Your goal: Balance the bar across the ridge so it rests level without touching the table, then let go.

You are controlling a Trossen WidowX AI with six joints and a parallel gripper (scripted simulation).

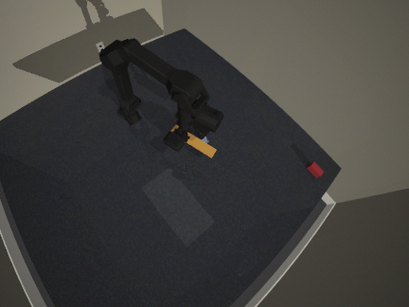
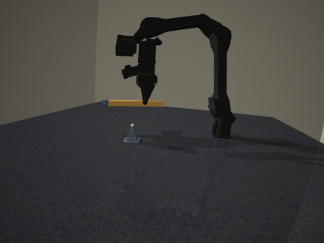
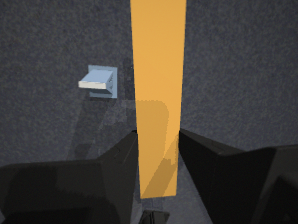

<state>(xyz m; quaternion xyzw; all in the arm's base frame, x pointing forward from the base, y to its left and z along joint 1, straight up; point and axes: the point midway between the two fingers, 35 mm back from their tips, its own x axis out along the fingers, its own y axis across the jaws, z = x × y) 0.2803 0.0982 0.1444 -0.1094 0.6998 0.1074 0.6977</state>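
My gripper tip is 8 cm to the right of the blue-grey triangular ridge, 8 cm above it and 2 cm short of it. The rest, counted from my gripper tip: small purple cube (60 cm to the right, 46 cm ahead, 9 cm below); then red block (46 cm ahead, 40 cm to the left, 9 cm below); then orange bar (3 cm ahead, 1 cm to the left).
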